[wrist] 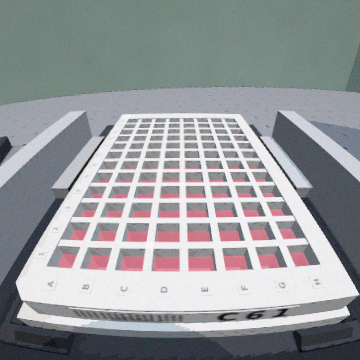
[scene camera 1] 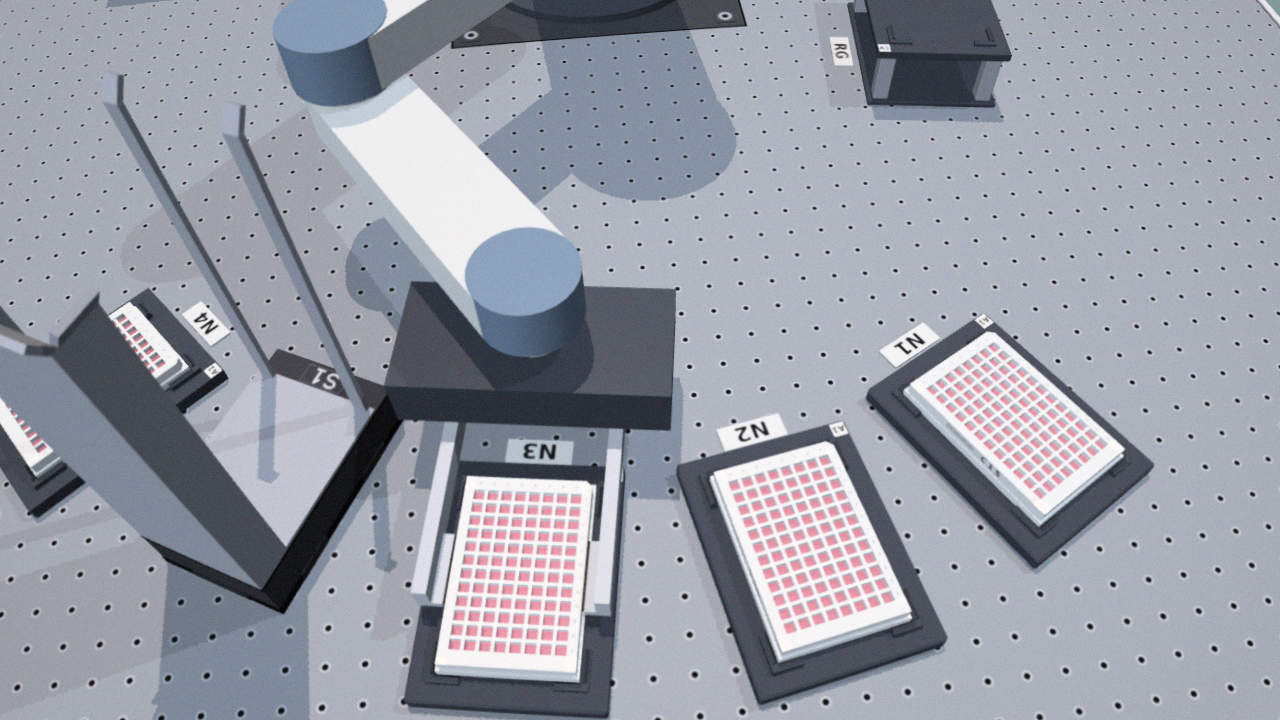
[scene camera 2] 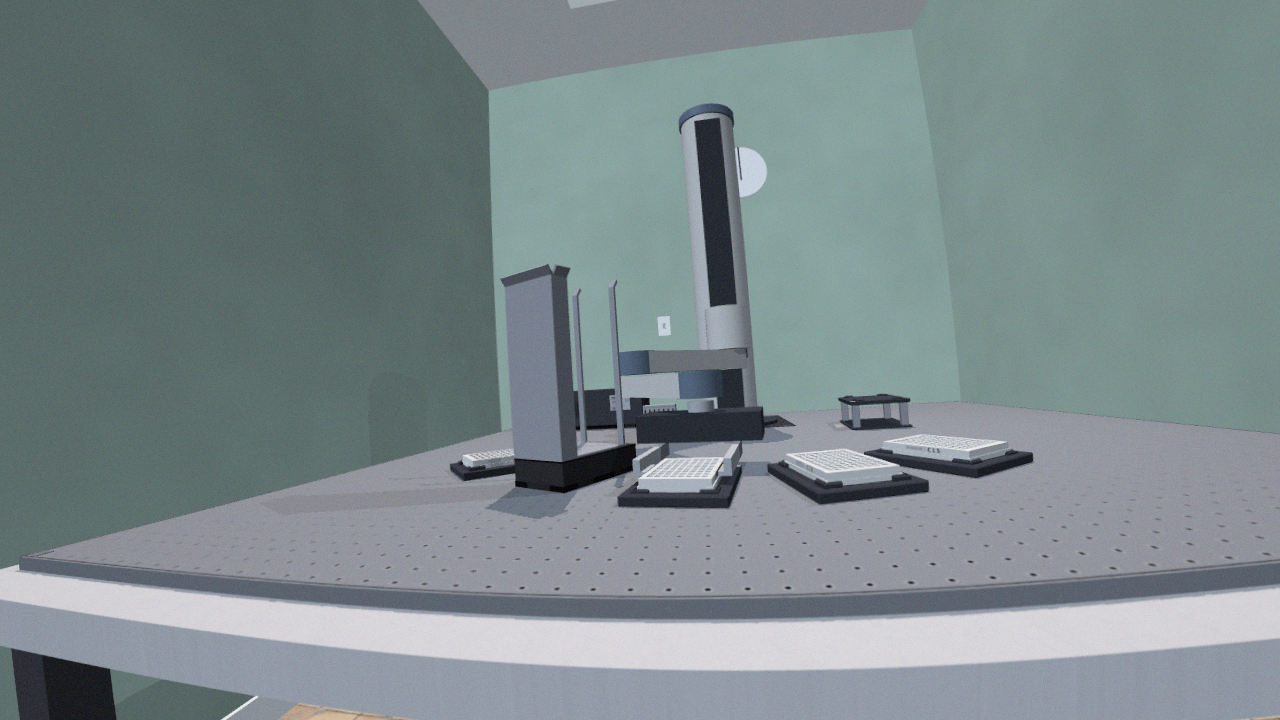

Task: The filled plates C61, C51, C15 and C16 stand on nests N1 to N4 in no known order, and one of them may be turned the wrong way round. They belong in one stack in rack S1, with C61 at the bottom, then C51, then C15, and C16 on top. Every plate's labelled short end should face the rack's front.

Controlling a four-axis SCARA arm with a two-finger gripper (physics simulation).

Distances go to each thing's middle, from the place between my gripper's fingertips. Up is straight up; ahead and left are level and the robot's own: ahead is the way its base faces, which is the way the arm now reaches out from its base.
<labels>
My hand is 2 cm past the nest N3 (scene camera 1: 599,631) and 2 cm above it. Round my hand: nest N2 (scene camera 2: 805,485): 3 cm behind, 18 cm to the left, 2 cm below; rack S1 (scene camera 1: 282,582): 11 cm behind, 16 cm to the right, 1 cm below; nest N1 (scene camera 1: 952,465): 10 cm behind, 34 cm to the left, 2 cm below.
</labels>
